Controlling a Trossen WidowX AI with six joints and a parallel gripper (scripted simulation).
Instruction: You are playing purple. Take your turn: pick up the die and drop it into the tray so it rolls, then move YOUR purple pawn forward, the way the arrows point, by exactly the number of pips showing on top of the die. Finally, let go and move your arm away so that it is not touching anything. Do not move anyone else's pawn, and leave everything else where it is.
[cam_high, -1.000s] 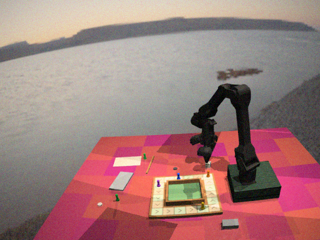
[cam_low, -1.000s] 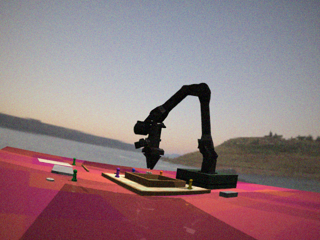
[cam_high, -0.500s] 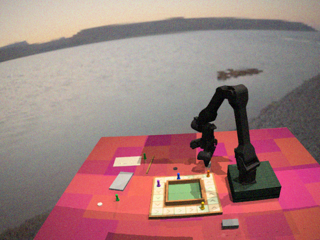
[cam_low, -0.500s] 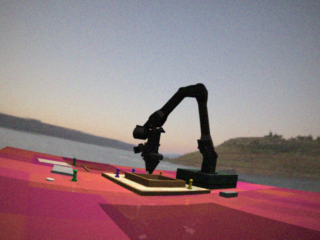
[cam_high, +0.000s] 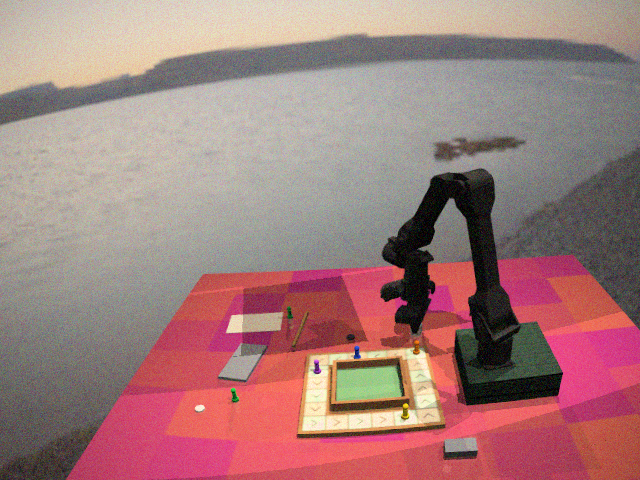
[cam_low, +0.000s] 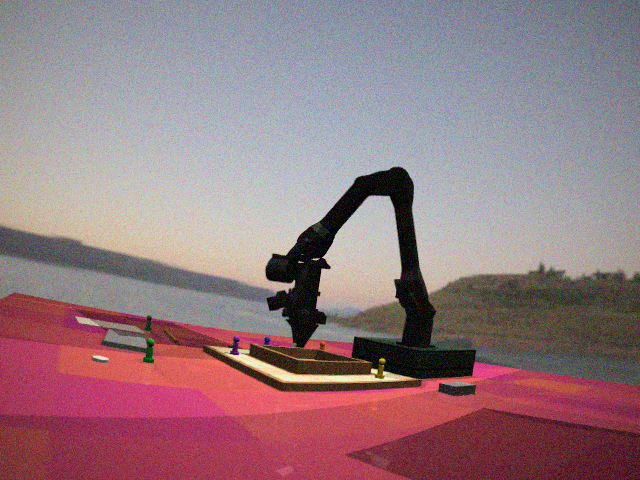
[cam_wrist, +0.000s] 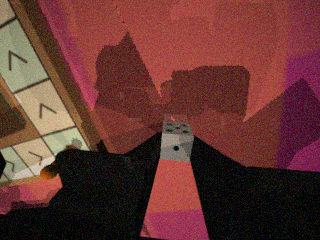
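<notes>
My gripper tip is 250 mm short of the purple pawn, 140 mm to the right of it and 20 mm below it. The rest, counted from my gripper tip: dark disc 170 mm ahead, 10 mm to the right, 10 mm below; then orange pawn 20 mm ahead, 100 mm to the left, 20 mm above; then white die right at my gripper tip.
</notes>
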